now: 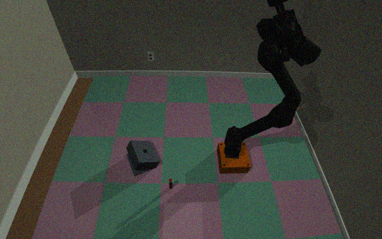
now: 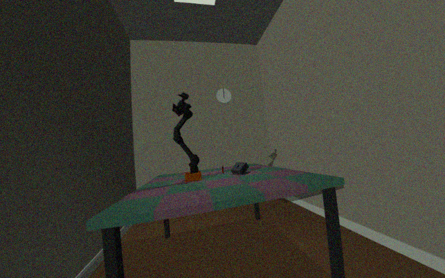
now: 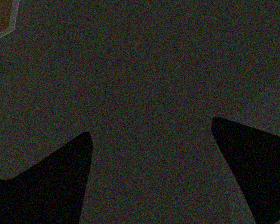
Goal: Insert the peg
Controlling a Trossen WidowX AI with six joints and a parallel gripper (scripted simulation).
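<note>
Now: gripper tip 35 cm short of the peg, 34 cm to the right of it and 62 cm above it. Also, from my gripper tip: sloped panel 50 cm ahead, 21 cm to the left, 63 cm below.
</note>
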